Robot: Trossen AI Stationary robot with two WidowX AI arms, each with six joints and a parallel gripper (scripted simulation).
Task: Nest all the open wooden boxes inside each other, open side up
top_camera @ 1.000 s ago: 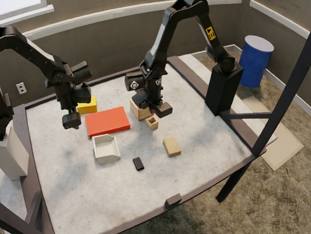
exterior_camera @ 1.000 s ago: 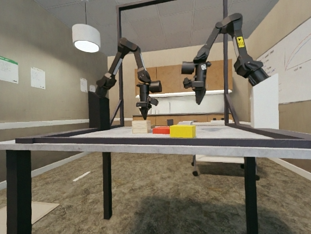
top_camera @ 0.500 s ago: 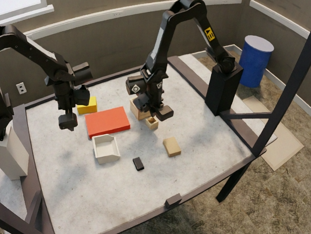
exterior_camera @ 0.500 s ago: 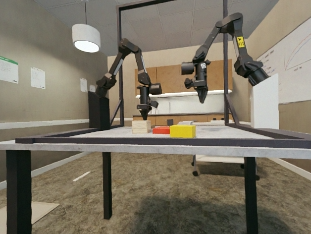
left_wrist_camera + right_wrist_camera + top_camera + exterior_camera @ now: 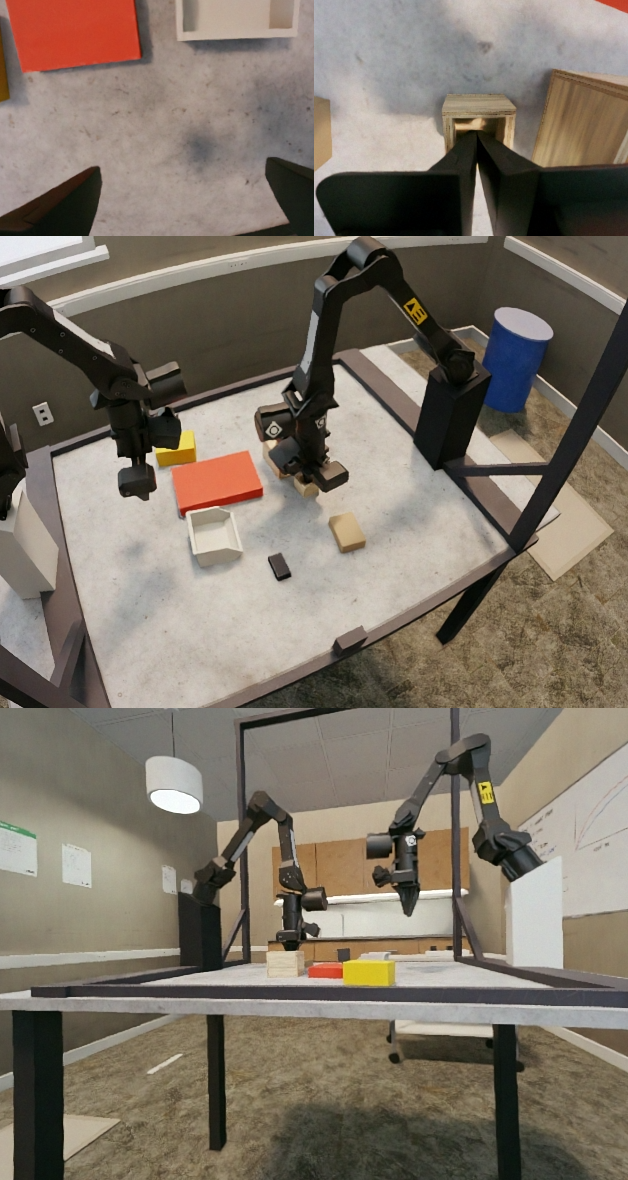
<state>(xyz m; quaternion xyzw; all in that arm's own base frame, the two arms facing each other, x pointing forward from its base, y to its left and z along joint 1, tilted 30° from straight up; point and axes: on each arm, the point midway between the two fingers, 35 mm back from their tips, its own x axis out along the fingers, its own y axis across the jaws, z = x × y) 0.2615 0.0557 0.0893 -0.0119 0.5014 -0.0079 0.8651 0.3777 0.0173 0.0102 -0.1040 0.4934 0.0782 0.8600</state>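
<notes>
Now: the smallest box 4 cm below my right hand. Round my right hand: biggest wooden box: 9 cm ahead, 4 cm below, 1 cm to the left; then tan block: 14 cm behind, 4 cm below, 2 cm to the right; then flat block: 18 cm to the left, 8 cm ahead, 4 cm below.
</notes>
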